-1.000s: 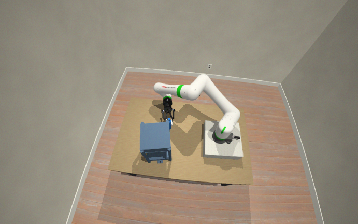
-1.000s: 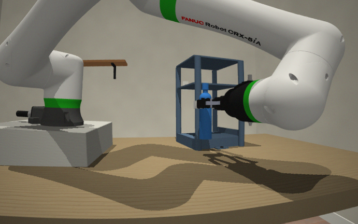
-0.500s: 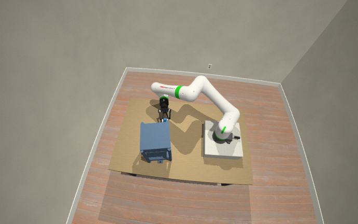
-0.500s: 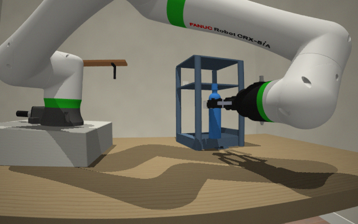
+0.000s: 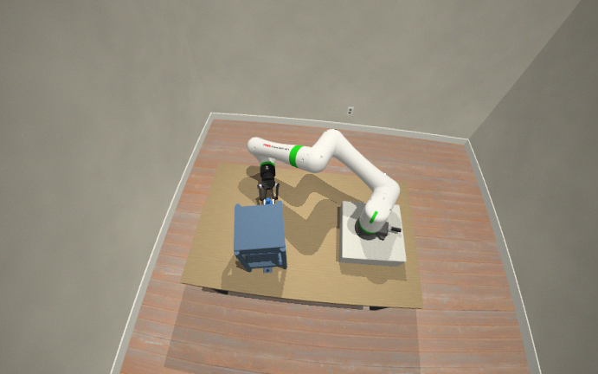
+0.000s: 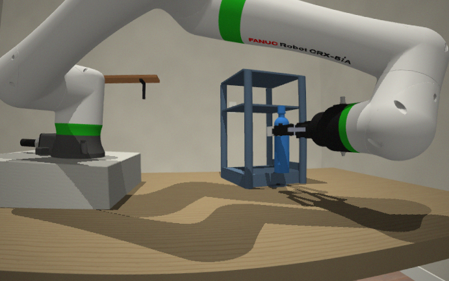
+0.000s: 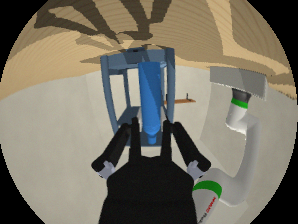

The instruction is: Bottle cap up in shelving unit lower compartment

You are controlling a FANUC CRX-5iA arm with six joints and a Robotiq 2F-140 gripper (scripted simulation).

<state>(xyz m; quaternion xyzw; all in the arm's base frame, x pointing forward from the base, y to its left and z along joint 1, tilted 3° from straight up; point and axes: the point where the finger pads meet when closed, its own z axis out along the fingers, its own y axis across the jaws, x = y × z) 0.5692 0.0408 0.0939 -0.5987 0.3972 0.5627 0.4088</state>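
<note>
Now: hand 20 cm to the right of the shelving unit, 3 cm past it and 1 cm below it. From my hand the other things lie so: blue bottle: 1 cm above.
</note>
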